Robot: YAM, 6 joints.
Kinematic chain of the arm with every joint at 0, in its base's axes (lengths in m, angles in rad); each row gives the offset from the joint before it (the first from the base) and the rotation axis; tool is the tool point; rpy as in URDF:
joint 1: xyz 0 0 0.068 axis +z
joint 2: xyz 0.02 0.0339 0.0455 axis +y
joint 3: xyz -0.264 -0.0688 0 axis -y
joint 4: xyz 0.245 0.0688 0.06 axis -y
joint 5: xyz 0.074 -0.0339 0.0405 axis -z
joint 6: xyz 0.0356 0 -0.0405 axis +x
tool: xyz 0 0 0 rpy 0 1.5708 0
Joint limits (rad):
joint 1: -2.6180..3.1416
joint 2: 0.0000..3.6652
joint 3: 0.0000..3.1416
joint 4: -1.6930..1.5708
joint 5: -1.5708..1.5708
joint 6: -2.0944..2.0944
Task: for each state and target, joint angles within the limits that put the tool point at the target. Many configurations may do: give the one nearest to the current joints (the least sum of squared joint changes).
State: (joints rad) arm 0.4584 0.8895 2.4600 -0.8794 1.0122 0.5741
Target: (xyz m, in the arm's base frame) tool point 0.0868 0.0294 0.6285
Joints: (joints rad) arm 0.6480 1.2364 2.3219 -0.8628 0.9495 0.5741
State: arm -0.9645 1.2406 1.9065 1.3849 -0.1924 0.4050
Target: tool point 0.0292 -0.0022 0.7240
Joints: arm -0.5671 1.4562 2.5396 0.7306 -0.3990 0.4050
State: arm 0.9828 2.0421 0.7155 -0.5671 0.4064 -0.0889
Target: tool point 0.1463 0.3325 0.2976
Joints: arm 1.1940 1.6010 1.3108 -0.3894 0.3953 -0.0889
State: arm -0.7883 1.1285 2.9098 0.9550 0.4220 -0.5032
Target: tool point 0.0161 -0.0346 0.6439
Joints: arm -0.6956 1.2543 1.8975 1.5708 0.4738 -0.5032
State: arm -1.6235 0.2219 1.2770 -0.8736 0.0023 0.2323
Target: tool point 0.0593 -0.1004 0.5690
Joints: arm -1.0820 0.9722 1.7168 -0.4924 -0.1470 0.2323
